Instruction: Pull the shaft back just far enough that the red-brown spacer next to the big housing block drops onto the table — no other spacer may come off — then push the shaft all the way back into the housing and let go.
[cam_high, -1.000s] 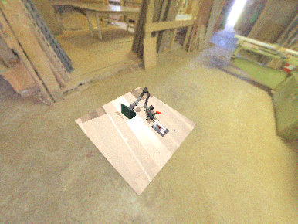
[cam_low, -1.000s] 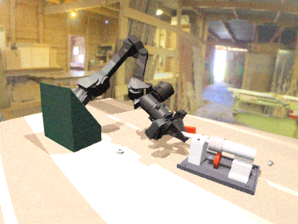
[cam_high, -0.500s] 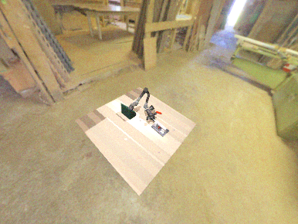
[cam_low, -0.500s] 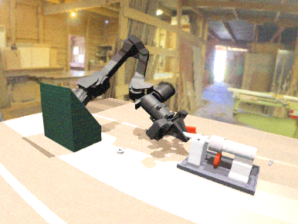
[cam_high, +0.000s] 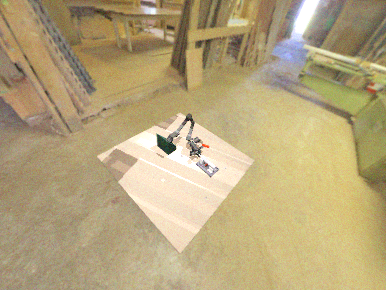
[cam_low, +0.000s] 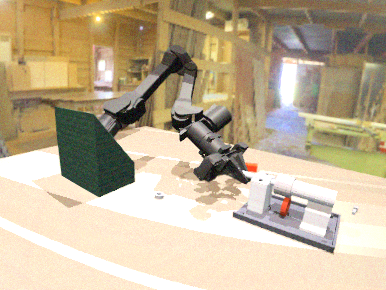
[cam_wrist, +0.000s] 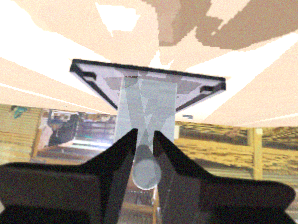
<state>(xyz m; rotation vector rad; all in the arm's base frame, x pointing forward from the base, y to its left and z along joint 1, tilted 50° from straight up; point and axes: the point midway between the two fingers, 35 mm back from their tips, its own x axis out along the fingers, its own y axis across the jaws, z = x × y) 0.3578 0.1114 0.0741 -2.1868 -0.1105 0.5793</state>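
The red-brown spacer lies 100 mm ahead of my gripper tip, 30 mm below it and 10 mm to the right of it. From my gripper tip the other things lie so: thin shaft (40 mm ahead, 20 mm above).
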